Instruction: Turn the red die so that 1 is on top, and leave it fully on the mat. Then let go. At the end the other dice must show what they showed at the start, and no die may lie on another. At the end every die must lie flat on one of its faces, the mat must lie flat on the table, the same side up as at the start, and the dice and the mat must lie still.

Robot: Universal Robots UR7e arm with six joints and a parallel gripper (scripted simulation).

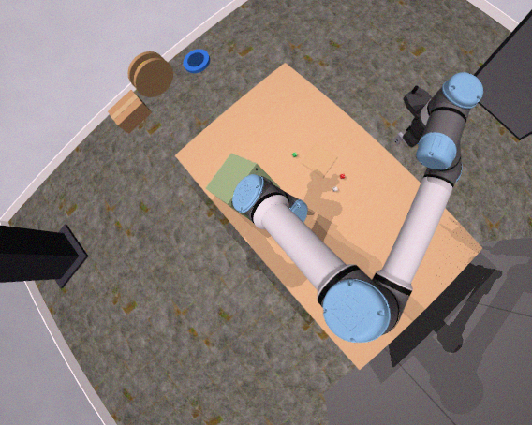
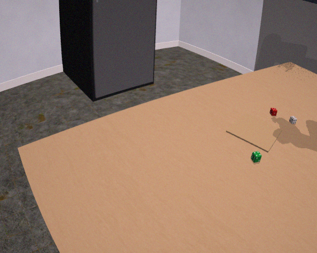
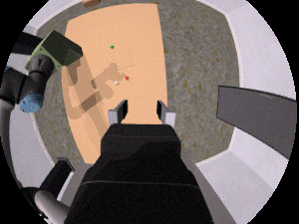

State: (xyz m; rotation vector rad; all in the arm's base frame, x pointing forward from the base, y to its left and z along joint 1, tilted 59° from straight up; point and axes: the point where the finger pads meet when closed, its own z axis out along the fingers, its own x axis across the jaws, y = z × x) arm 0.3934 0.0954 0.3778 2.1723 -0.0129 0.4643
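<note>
Now: the white die 130 mm behind my hand, 90 mm to the left of it and 540 mm below it. Also, from my hand: red die 50 mm behind, 110 mm to the left, 540 mm below; mat 60 mm behind, 260 mm to the left, 550 mm below; green die 130 mm behind, 380 mm to the left, 540 mm below.
</note>
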